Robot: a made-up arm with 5 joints. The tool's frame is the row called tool.
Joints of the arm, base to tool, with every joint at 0 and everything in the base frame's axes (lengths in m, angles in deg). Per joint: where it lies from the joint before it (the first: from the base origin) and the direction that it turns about. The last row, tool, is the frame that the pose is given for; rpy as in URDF.
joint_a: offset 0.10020 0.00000 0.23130 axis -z
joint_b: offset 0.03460 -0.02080 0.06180 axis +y
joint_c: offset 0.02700 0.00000 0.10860 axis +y
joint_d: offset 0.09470 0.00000 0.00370 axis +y
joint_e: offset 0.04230 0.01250 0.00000 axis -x
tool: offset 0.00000 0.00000 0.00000 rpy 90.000 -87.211 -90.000
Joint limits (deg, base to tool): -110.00..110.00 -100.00..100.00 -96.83..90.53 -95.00..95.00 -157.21..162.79
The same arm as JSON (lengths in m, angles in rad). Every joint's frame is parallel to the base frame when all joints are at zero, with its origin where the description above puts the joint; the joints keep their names.
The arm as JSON. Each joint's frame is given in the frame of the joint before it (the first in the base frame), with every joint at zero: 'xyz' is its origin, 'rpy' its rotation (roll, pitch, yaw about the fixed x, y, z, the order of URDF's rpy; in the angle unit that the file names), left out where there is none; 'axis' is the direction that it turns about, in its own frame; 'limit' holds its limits. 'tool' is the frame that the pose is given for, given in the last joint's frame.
{
  "units": {
    "length": "m",
    "angle": "rad"
  },
  "joints": [
    {
      "name": "joint_a",
      "type": "revolute",
      "origin": {
        "xyz": [
          0.1002,
          0.0,
          0.2313
        ]
      },
      "axis": "-z",
      "limit": {
        "lower": -1.9199,
        "upper": 1.9199
      }
    },
    {
      "name": "joint_b",
      "type": "revolute",
      "origin": {
        "xyz": [
          0.0346,
          -0.0208,
          0.0618
        ]
      },
      "axis": "+y",
      "limit": {
        "lower": -1.7453,
        "upper": 1.7453
      }
    },
    {
      "name": "joint_c",
      "type": "revolute",
      "origin": {
        "xyz": [
          0.027,
          0.0,
          0.1086
        ]
      },
      "axis": "+y",
      "limit": {
        "lower": -1.69,
        "upper": 1.58
      }
    },
    {
      "name": "joint_d",
      "type": "revolute",
      "origin": {
        "xyz": [
          0.0947,
          0.0,
          0.0037
        ]
      },
      "axis": "+y",
      "limit": {
        "lower": -1.6581,
        "upper": 1.6581
      }
    },
    {
      "name": "joint_e",
      "type": "revolute",
      "origin": {
        "xyz": [
          0.0423,
          0.0125,
          0.0
        ]
      },
      "axis": "-x",
      "limit": {
        "lower": -2.7438,
        "upper": 2.8412
      }
    }
  ],
  "tool": {
    "origin": {
      "xyz": [
        0.0,
        0.0,
        0.0
      ],
      "rpy": [
        1.5708,
        -1.5221,
        -1.5708
      ]
    }
  }
}

